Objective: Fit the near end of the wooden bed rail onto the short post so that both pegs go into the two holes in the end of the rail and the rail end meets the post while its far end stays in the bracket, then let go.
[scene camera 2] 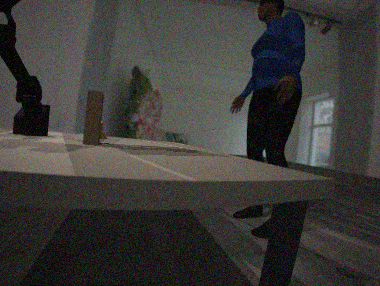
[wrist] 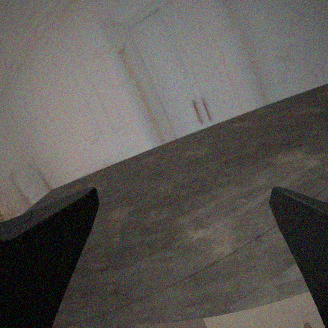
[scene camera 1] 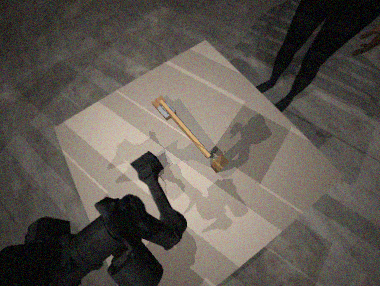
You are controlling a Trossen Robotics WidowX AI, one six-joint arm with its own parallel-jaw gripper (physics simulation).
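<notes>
The wooden rail [scene camera 1: 186,130] is a slim light bar slanting across the table. Its upper-left end is by a wooden block [scene camera 1: 158,102] with grey plates. Its lower-right end is by another wooden block [scene camera 1: 220,163] with a dark grey part at the rail end. An upright brown post [scene camera 2: 93,118] shows in scene camera 2, with a small wooden piece behind its right side. Pegs and holes are too small to make out. My gripper [scene camera 1: 146,165] [scene camera 2: 31,120] [wrist: 185,196] is open and empty, left of the rail and apart from it, facing off over the table edge toward the floor and wall.
The pale table [scene camera 1: 105,120] [scene camera 2: 165,192] carries patchy shadows. My black arm reaches in from the lower left in scene camera 1. A standing person [scene camera 1: 300,60] [scene camera 2: 276,80] in blue top and dark trousers is beyond the table edge.
</notes>
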